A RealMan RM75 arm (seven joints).
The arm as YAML. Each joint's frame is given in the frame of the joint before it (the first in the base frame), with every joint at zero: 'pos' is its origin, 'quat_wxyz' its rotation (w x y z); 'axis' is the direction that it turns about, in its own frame. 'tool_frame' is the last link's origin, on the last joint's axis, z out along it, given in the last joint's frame.
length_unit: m
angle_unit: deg
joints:
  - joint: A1
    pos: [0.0, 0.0, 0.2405]
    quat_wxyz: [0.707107, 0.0, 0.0, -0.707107]
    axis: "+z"
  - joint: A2
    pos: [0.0, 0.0, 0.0]
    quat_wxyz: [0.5, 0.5, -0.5, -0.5]
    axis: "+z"
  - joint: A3
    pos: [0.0, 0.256, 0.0]
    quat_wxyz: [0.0, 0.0, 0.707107, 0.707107]
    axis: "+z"
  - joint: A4
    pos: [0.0, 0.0, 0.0]
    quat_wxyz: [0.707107, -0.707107, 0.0, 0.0]
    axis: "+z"
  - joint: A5
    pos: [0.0, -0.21, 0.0]
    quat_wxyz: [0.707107, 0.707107, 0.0, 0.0]
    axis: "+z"
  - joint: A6
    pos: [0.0, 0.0, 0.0]
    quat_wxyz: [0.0, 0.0, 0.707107, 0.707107]
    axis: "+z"
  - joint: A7
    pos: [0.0, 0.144, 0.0]
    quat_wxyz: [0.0, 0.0, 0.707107, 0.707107]
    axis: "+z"
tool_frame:
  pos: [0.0, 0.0, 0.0]
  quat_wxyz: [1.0, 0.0, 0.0, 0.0]
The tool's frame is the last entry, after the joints.
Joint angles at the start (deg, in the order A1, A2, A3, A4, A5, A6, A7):
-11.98, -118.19, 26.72, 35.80, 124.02, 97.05, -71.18
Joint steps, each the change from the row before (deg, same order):
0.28, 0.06, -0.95, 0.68, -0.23, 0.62, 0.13
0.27, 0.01, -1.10, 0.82, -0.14, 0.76, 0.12
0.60, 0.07, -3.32, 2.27, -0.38, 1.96, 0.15
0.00, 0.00, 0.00, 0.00, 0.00, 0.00, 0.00
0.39, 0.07, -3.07, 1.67, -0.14, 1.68, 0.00
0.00, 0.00, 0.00, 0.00, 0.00, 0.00, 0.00
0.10, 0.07, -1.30, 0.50, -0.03, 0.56, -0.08
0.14, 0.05, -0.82, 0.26, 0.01, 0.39, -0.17
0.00, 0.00, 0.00, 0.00, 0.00, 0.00, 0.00
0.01, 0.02, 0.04, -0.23, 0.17, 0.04, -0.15
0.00, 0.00, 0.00, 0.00, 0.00, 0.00, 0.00
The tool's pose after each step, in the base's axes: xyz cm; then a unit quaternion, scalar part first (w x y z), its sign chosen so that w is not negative. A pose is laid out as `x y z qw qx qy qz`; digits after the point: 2 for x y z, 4 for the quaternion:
-36.51 20.67 1.92 0.1739 -0.8989 -0.3306 -0.2289
-36.57 20.59 2.42 0.1823 -0.8973 -0.3280 -0.2325
-36.79 20.39 3.92 0.2080 -0.8916 -0.3217 -0.2415
-36.79 20.39 3.92 0.2080 -0.8916 -0.3217 -0.2415
-36.97 20.13 5.14 0.2289 -0.8855 -0.3183 -0.2493
-36.97 20.13 5.14 0.2289 -0.8855 -0.3183 -0.2493
-37.06 20.03 5.61 0.2375 -0.8824 -0.3182 -0.2525
-37.14 19.90 5.89 0.2422 -0.8798 -0.3199 -0.2548
-37.14 19.90 5.89 0.2422 -0.8798 -0.3199 -0.2548
-37.15 19.84 5.79 0.2395 -0.8795 -0.3224 -0.2554
-37.15 19.84 5.79 0.2395 -0.8795 -0.3224 -0.2554

